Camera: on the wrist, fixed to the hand. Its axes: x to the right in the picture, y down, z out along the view.
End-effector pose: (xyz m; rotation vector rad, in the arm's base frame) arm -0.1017 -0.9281 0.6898 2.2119 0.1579 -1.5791
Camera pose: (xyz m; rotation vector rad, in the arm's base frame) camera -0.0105 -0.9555 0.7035 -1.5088 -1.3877 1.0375
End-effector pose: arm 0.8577 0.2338 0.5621 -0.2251 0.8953 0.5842
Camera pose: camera 0.7872 0.2600 0.5021 -0.6244 0.8311 -1.1507
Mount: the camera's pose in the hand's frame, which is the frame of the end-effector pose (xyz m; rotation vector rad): 0.0232 0.0583 -0.0730 0.3648 0.3409 -1.6365
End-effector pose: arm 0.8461 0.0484 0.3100 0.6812 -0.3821 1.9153
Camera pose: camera 0.7650 0.0799 0.2687 0.5462 0.6343 0.4592
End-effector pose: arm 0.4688 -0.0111 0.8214 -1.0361 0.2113 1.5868
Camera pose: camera 0.4560 -0.0594 0.7391 -0.7476 -0.1319 -0.1110
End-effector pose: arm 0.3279 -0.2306 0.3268 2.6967 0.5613 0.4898
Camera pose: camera 0.3375 -0.2521 0.4201 1.4633 2.6392 0.3056
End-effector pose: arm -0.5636 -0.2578 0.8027 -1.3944 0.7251 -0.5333
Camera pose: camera -0.6057 -0.3175 0.7400 -1.2992 -0.4536 -2.0682
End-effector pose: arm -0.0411 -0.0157 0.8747 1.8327 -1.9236 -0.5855
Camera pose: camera -0.0488 -0.0375 0.9681 -3.0975 -0.0613 0.2440
